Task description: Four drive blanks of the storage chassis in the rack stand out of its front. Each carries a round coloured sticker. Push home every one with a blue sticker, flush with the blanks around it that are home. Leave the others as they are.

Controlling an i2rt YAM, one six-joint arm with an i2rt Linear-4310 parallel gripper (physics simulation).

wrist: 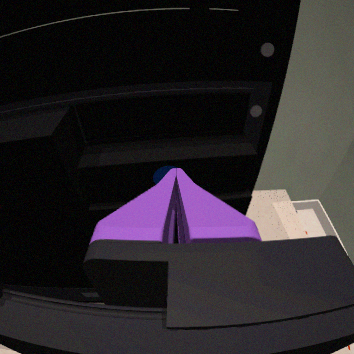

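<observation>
The storage chassis (pixel 45 200) is a black, dimly lit front that fills the left and middle of the wrist view. A blank with a round blue sticker (pixel 161 174) is near the middle; my fingertips cover part of the sticker. My gripper (pixel 175 176) is shut, its two purple fingers together with nothing between them, and its tips are at or just in front of that blank. Whether they touch it I cannot tell. Above the blank a sloped dark ledge and a recessed area show. Stickers of other colours do not show. The chassis below the fingers is hidden by my gripper.
Two round grey screw heads (pixel 267 49) (pixel 256 111) sit on the right edge of the rack front. A grey-green wall (pixel 320 100) is to the right. A pale speckled block (pixel 270 205) and a white open tray (pixel 325 215) stand at the lower right, beyond my gripper.
</observation>
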